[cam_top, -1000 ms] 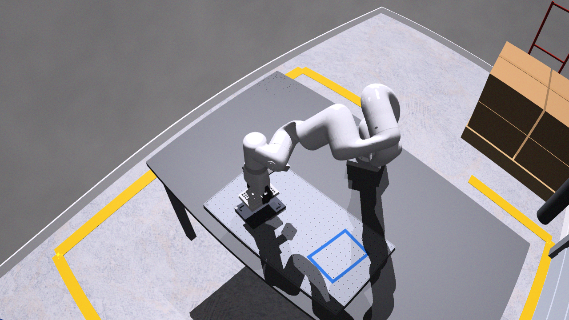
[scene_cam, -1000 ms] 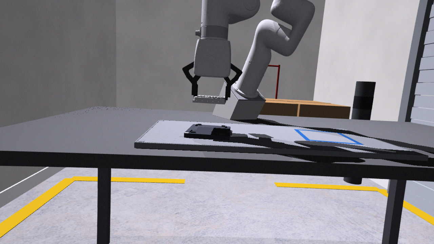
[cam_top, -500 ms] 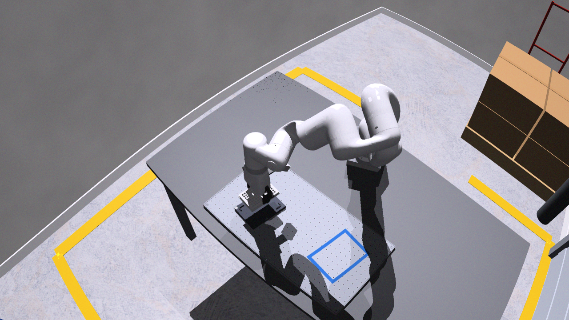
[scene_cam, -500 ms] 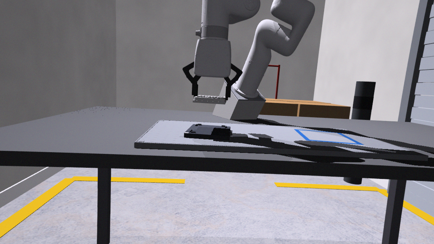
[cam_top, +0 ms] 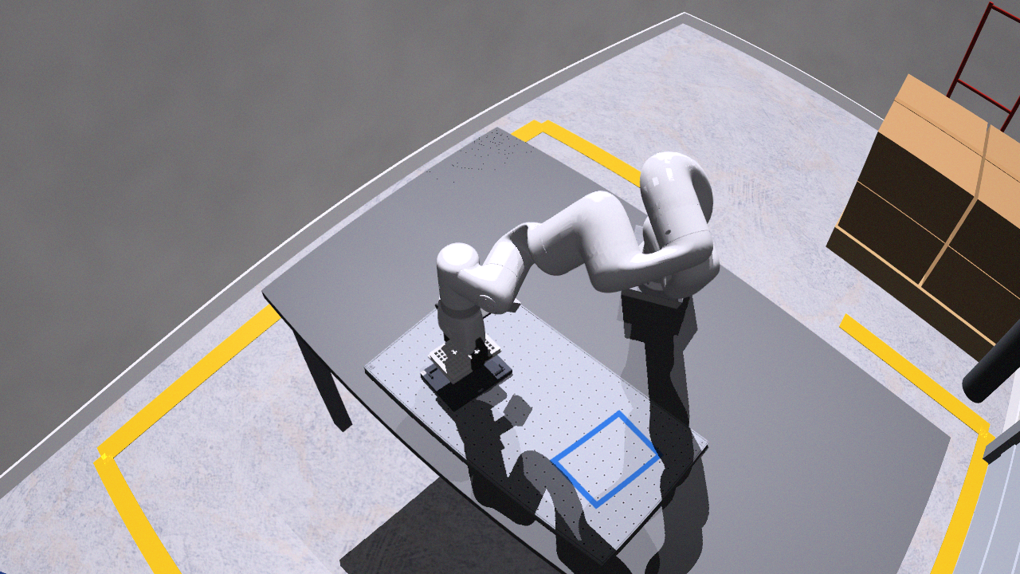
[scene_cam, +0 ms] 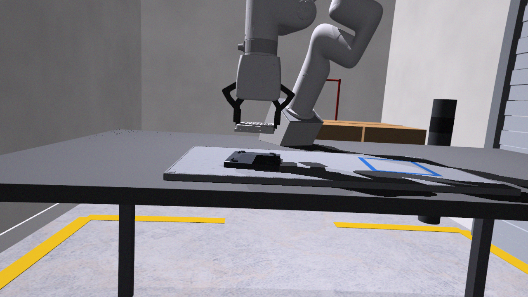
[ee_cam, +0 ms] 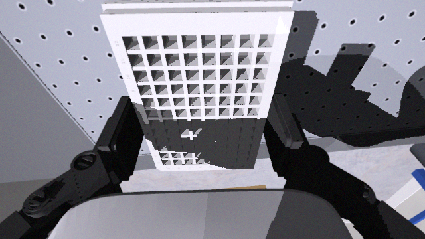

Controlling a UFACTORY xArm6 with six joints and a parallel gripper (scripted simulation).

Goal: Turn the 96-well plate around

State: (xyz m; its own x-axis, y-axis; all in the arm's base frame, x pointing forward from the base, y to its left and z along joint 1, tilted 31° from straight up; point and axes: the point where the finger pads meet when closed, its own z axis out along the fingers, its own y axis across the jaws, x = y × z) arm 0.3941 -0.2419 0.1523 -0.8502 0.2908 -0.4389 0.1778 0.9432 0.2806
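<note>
Now: the plate nest N1 9 cm below my hand. Also, from my hand: A1 label (6 cm ahead, 7 cm to the right, 8 cm below); then white 96-well plate (1 cm below).
</note>
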